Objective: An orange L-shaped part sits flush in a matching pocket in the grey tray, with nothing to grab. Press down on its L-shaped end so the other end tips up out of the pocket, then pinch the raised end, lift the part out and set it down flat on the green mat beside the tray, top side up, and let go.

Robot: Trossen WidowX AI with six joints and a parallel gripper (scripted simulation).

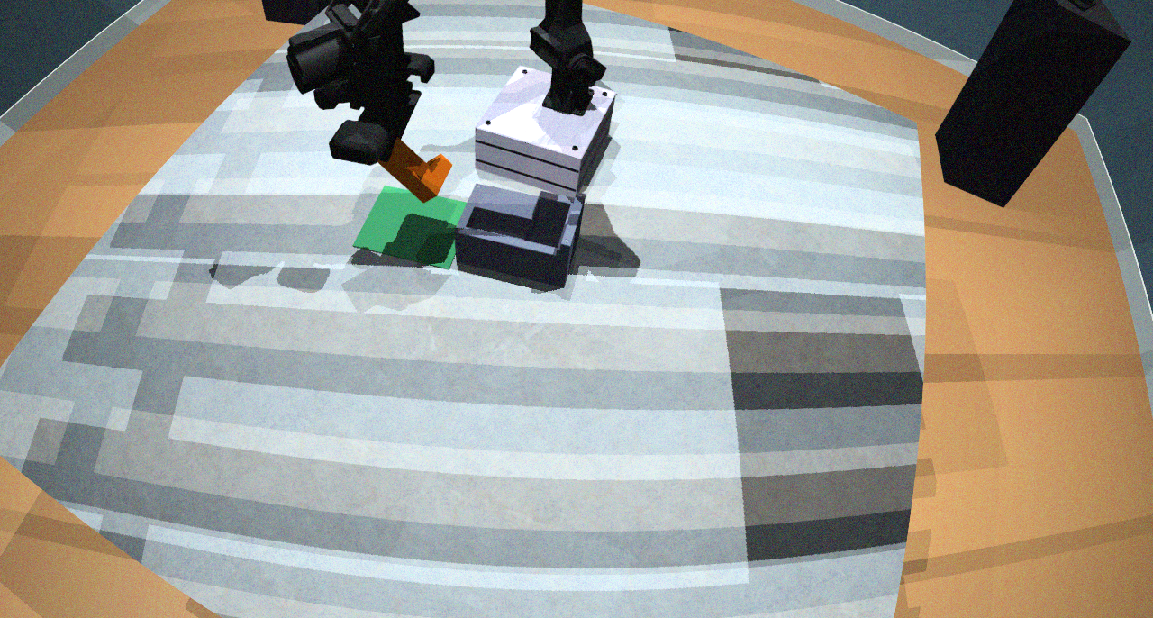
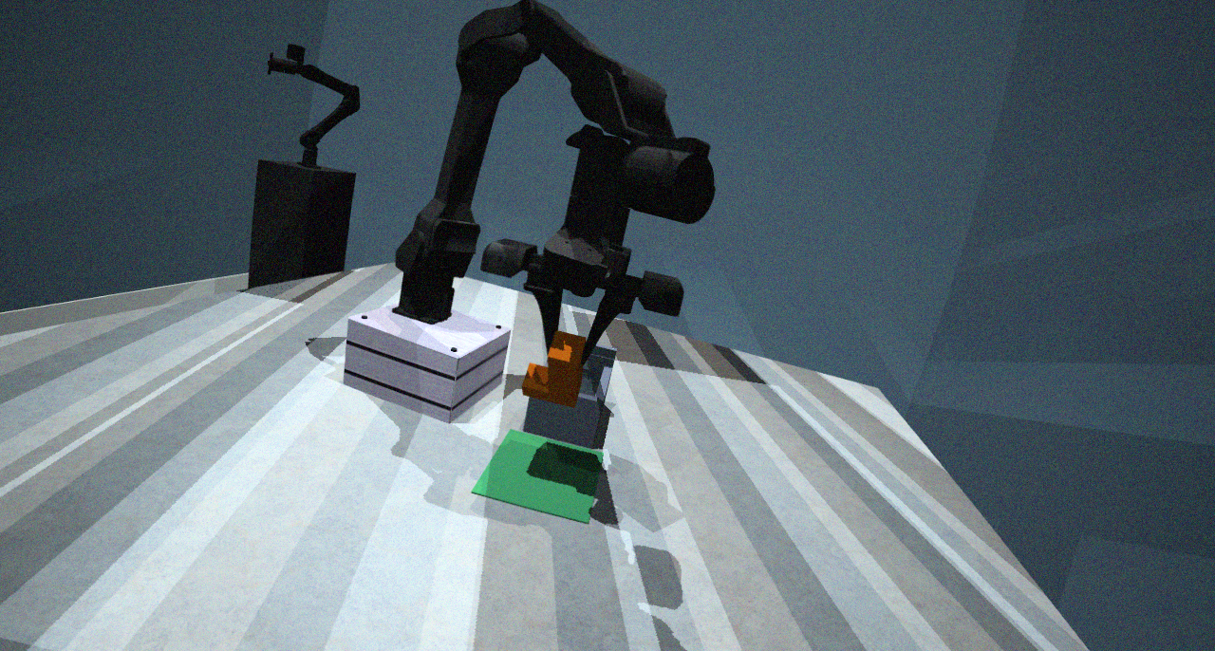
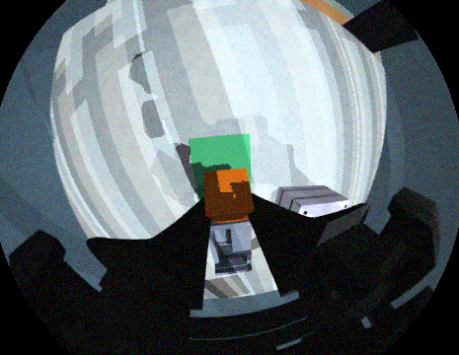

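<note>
The green mat is 160 mm below my gripper tip and 20 mm to the left of it. Also, from my gripper tip: orange L-shaped part: 30 mm to the left, 30 mm below, 20 mm behind.
</note>
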